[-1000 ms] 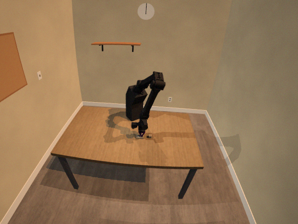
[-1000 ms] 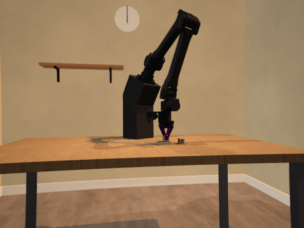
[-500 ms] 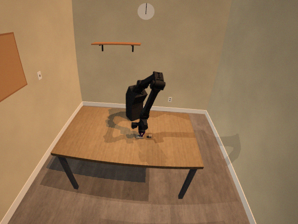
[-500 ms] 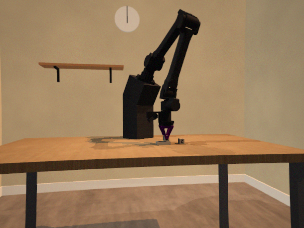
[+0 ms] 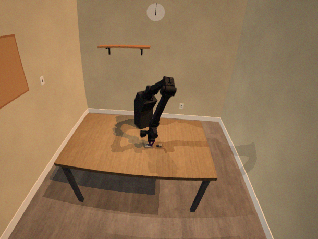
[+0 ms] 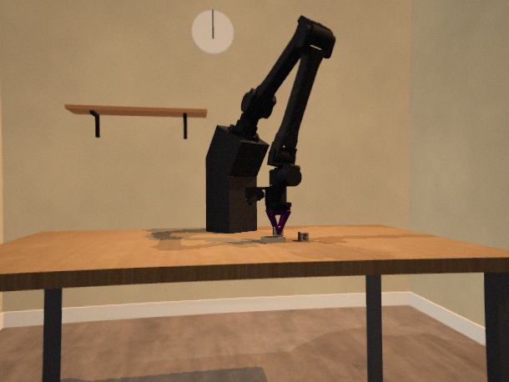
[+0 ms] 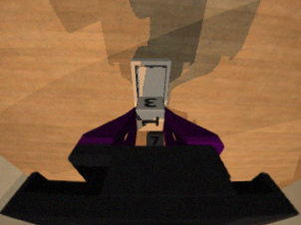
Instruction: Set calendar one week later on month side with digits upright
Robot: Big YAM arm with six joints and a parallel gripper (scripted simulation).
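Right now my hand is 2 cm to the left of the tray and 3 cm above it.
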